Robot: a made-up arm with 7 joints.
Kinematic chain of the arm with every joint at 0, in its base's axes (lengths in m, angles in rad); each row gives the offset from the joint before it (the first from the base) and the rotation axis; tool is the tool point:
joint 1: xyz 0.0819 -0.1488 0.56 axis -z
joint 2: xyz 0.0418 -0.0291 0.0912 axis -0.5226 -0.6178 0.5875
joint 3: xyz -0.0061 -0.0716 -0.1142 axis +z
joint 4: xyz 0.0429 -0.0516 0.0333 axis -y
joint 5: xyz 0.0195 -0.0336 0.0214 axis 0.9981 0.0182 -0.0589
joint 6: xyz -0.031 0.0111 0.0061 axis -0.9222 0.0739 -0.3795
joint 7: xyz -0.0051 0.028 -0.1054 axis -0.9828 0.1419 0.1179
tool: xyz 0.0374 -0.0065 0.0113
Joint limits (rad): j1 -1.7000..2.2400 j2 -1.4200..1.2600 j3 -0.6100..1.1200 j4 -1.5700..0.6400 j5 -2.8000..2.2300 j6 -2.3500..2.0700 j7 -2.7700..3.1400
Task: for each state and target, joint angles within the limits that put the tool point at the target. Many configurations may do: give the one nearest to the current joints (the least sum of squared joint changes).
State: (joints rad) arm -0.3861 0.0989 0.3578 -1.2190 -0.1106 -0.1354 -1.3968
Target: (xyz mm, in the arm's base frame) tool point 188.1 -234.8 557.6
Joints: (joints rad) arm -0.4885 0.2256 0.3524 -1.4362 0.1320 -0.4369 -1.3870
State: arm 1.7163 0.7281 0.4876 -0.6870 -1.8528 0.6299 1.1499
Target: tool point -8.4 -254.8 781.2
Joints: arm 2.0173 0.9310 0.5202 -0.2462 -2.2558 1.1994 1.1509
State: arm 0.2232 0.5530 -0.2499 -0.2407 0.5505 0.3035 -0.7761
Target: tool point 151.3 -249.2 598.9
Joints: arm 0.4174 0.2222 0.3500 -0.0313 0.9695 -0.3177 -0.7951
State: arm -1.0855 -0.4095 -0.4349 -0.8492 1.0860 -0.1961 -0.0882
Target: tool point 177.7 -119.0 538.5
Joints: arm -1.2377 -0.5302 -0.0723 -0.7540 0.9940 -0.2250 -0.0950
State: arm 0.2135 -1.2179 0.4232 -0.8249 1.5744 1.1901 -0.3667
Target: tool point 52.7 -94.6 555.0
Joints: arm 0.6912 -1.4097 0.6232 -0.4481 1.4769 0.9668 -0.3173
